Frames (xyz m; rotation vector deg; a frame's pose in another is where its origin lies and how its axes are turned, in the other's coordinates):
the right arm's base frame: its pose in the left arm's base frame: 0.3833 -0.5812 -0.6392 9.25 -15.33 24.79
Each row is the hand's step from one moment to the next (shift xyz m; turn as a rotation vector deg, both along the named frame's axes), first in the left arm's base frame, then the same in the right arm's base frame.
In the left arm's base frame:
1: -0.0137 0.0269 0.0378 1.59 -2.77 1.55
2: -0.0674 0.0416 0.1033 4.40 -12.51 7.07
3: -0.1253 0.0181 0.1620 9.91 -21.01 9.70
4: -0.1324 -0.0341 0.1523 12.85 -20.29 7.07
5: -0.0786 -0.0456 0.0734 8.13 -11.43 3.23
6: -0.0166 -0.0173 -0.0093 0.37 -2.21 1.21
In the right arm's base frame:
1: 0.0095 0.0337 0.0334 0.75 -3.02 1.71
2: -0.0127 0.0765 0.1045 0.99 -12.43 8.39
3: -0.0555 0.0863 0.1782 3.24 -22.17 11.47
4: -0.0850 0.0417 0.1815 5.33 -23.06 8.16
5: -0.0653 0.0004 0.0969 3.56 -13.45 3.68
6: -0.0240 -0.0092 -0.0015 -0.19 -2.02 1.54

